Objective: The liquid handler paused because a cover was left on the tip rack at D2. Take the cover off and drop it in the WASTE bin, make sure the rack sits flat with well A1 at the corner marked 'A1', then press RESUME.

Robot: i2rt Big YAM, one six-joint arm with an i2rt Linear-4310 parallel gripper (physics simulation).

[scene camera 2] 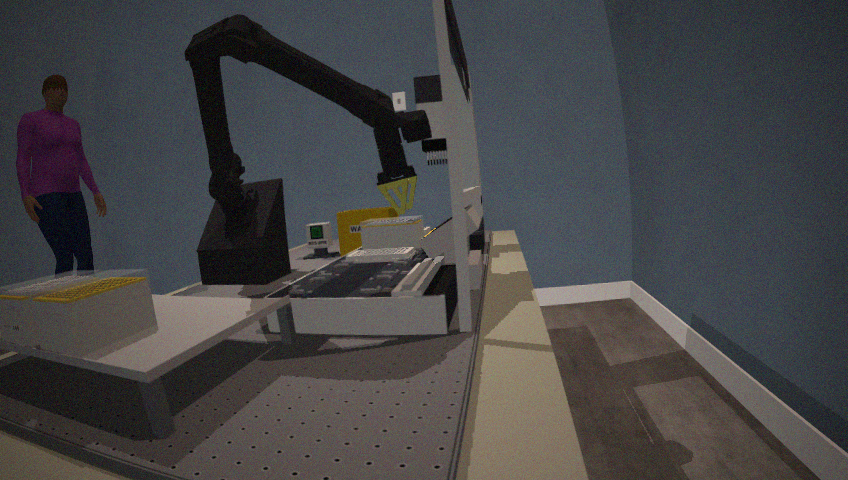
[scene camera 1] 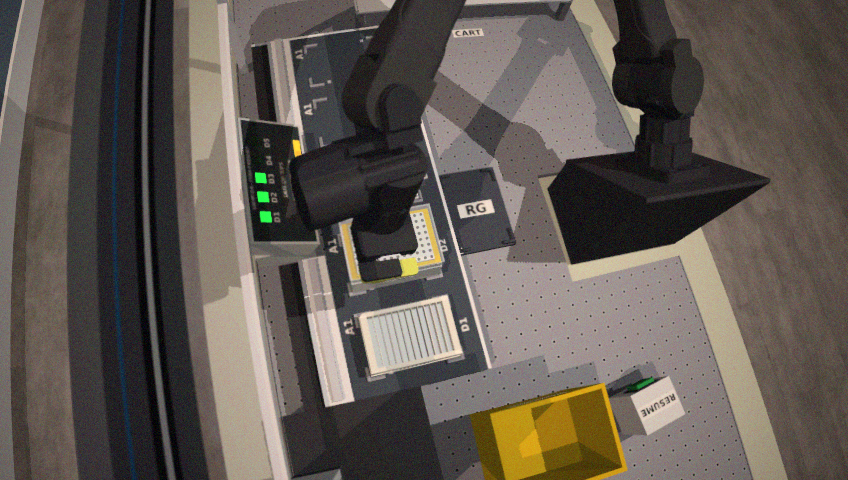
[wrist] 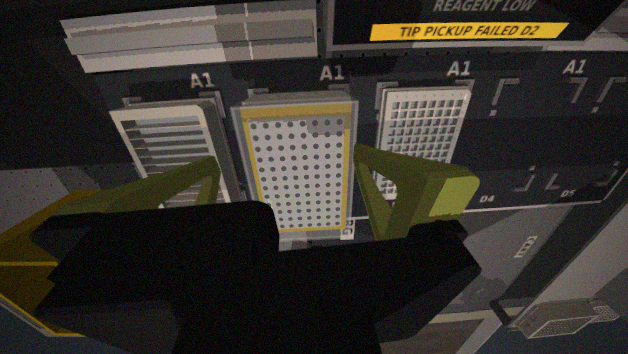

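The tip rack at D2 is a pale box with a yellow-edged, perforated top. A clear cover shows as a thin transparent rim around its top. The printed A1 mark is beside the rack's far end in the wrist view. My gripper is open and empty above the rack, one yellow-green finger toward each long side. In scene camera 1 the arm hides most of the fingers. The yellow WASTE bin and the white RESUME box stand apart from the rack.
A slatted white trough sits at D1, and a white well plate at D3. The display reads "TIP PICKUP FAILED D2". The RG pad lies beside the deck. An upright frame stands close by.
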